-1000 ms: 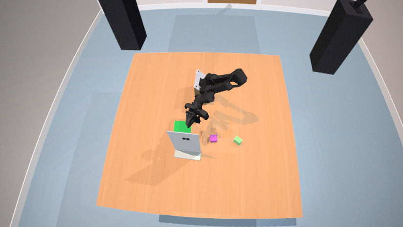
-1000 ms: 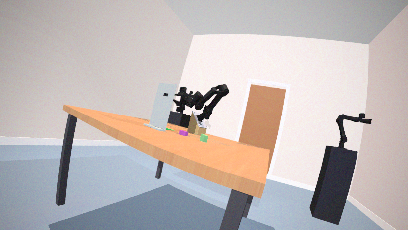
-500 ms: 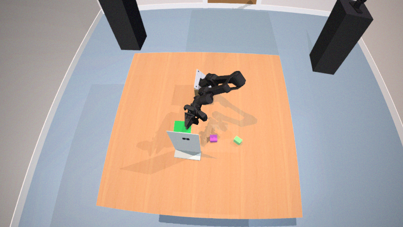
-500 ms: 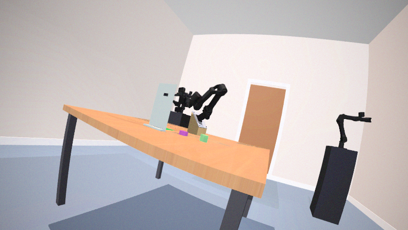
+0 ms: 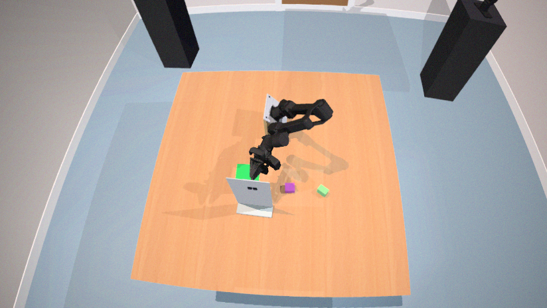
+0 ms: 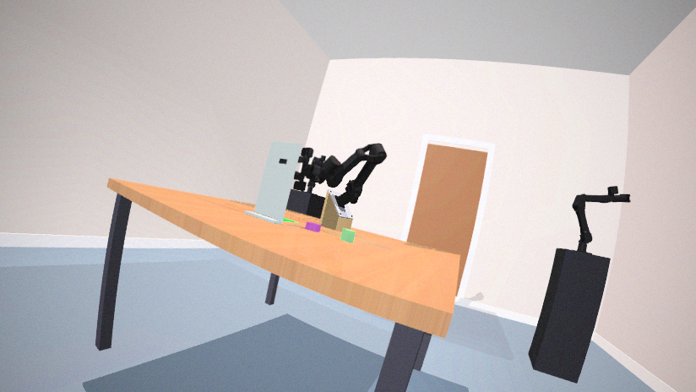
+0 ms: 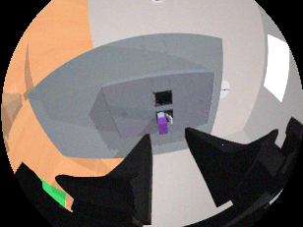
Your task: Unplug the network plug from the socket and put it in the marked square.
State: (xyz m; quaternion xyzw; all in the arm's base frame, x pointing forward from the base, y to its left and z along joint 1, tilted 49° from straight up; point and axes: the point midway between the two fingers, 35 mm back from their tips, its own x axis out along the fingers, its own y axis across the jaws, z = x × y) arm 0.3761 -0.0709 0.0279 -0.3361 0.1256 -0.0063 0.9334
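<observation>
My gripper tip is 3 cm short of the purple plug. From my gripper tip the other things lie so: purple cube: 22 cm below, 15 cm to the left, 7 cm behind; then upright grey panel: 9 cm below, 5 cm ahead, 1 cm to the left; then bright green marked square: 24 cm below, 12 cm behind, 7 cm to the right.
</observation>
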